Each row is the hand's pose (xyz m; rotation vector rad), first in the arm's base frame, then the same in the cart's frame.
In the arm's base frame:
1: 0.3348 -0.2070 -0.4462 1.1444 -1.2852 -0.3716
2: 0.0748 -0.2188 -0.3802 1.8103 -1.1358 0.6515
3: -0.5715 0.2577 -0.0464 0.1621 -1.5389 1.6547
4: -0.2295 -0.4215 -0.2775 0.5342 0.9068 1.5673
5: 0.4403 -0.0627 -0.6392 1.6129 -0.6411 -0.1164
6: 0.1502 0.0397 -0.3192 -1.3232 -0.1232 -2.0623
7: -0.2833 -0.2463 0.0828 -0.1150 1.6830 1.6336
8: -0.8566 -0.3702 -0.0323 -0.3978 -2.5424 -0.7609
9: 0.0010 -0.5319 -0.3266 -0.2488 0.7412 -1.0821
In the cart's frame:
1: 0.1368 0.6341 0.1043 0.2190 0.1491 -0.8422
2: 0.2298 0.6950 0.3488 1.3191 0.1136 -0.6810
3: 0.5292 1.3589 0.8240 1.0069 0.0139 1.0184
4: 0.3998 0.5897 0.6716 1.6484 2.2628 0.5901
5: -0.0900 0.7156 -0.0010 0.7217 0.6046 -1.1639
6: 0.2320 0.9348 0.2119 -2.7539 0.3224 -0.3987
7: 0.7232 0.8294 0.6349 -1.1030 -2.2324 -0.9658
8: 0.6926 0.8272 1.2318 -0.7434 -1.0121 0.1194
9: 0.3498 0.4214 0.4794 -1.5248 2.0232 -0.8391

